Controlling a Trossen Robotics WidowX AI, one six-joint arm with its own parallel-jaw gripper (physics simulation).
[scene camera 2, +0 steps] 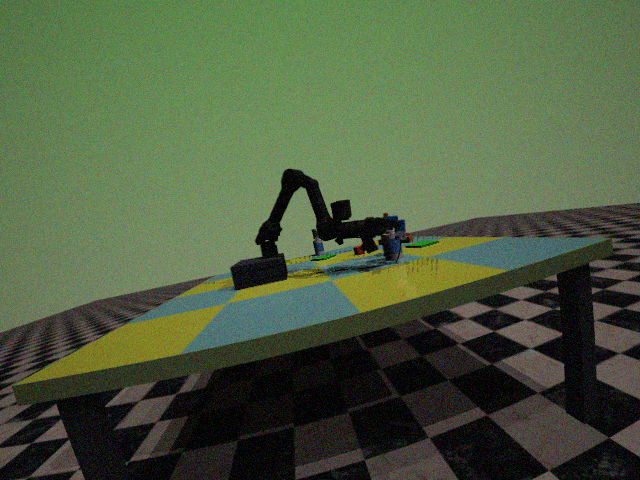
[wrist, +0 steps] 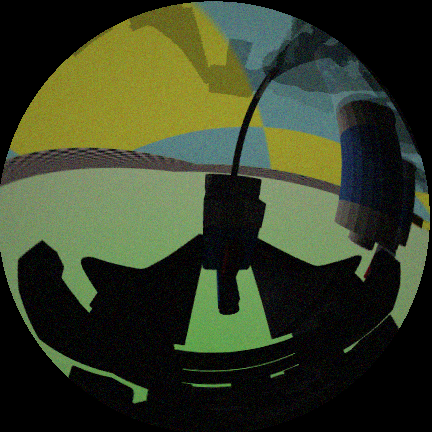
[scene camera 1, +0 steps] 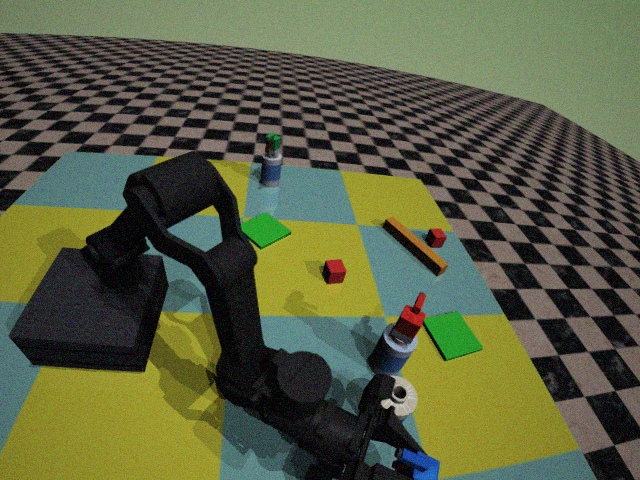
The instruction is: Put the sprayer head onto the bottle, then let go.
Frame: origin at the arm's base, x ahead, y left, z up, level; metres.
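Where they show: gripper, between the fingertips: [scene camera 2: 400, 223] [wrist: 225, 240] [scene camera 1: 424, 473]; arm's base, origin of its link: [scene camera 2: 269, 256] [scene camera 1: 121, 279].
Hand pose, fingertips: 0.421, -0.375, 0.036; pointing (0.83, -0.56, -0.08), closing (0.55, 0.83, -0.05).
Each offset is from my fingertips to the top centre of the thing, as dx, dy, dz. "spot": to the spot under its first point. Level surfaces: height alone.
The blue sprayer head {spot: -0.010, +0.007, +0.029} [scene camera 1: 424, 463] [scene camera 2: 401, 226] [wrist: 227, 215] is held above the table, with its thin dark dip tube {spot: -0.016, +0.011, -0.081} [wrist: 245, 122] hanging down. My gripper [scene camera 1: 404, 459] [wrist: 225, 240] is shut on its body. The open bottle {+0.017, +0.116, -0.021} [scene camera 1: 406, 396] [scene camera 2: 392, 249] [wrist: 370, 162], white with a blue band, stands upright with its neck bare. It is beside the head: farther back in scene camera 1, at the right in the wrist view. Head and bottle are apart. My gripper's finger and body hide part of the bottle in scene camera 1.
A bottle {+0.067, +0.219, +0.046} [scene camera 1: 391, 352] with a red sprayer head {spot: +0.050, +0.206, +0.031} [scene camera 1: 409, 321] stands close behind the open bottle. Another bottle {-0.110, +0.867, +0.046} [scene camera 1: 270, 170] [scene camera 2: 318, 246] with a green top stands far back. Green tiles {+0.239, +0.259, -0.116} [scene camera 1: 452, 335] {-0.140, +0.621, -0.116} [scene camera 1: 265, 230], red cubes {+0.010, +0.449, -0.086} [scene camera 1: 334, 271] {+0.348, +0.568, -0.086} [scene camera 1: 436, 238] and an orange bar {+0.265, +0.544, -0.095} [scene camera 1: 415, 246] lie on the table {dz -0.126} [scene camera 1: 491, 392].
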